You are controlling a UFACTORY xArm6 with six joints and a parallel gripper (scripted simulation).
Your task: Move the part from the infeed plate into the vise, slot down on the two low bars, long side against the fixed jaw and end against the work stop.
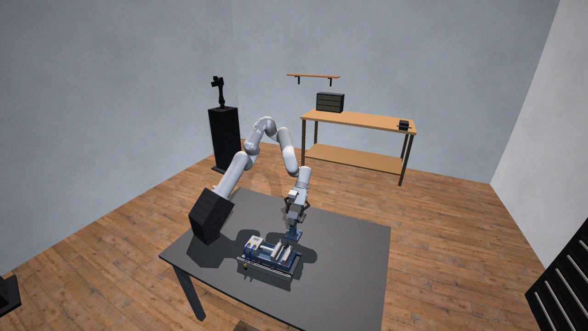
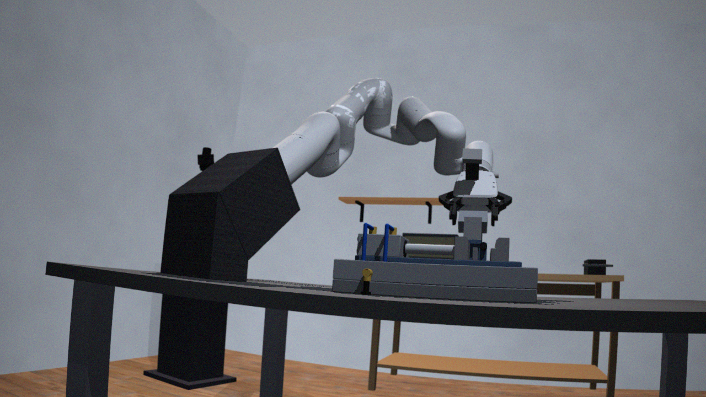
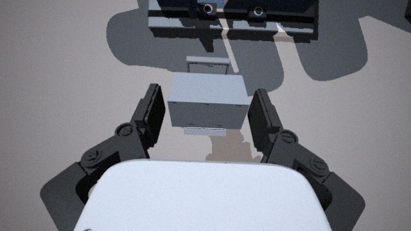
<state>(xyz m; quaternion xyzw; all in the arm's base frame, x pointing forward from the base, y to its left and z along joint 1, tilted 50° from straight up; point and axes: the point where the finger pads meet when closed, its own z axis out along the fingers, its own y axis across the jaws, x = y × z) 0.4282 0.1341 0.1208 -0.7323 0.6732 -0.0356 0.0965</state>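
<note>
My gripper is now 2 cm above the part. From my hand the other things lie so: moving jaw 4 cm ahead, 23 cm to the right, 9 cm below; work stop 6 cm ahead, 18 cm to the right, 8 cm below; fixed jaw 10 cm ahead, 21 cm to the right, 9 cm below.
</note>
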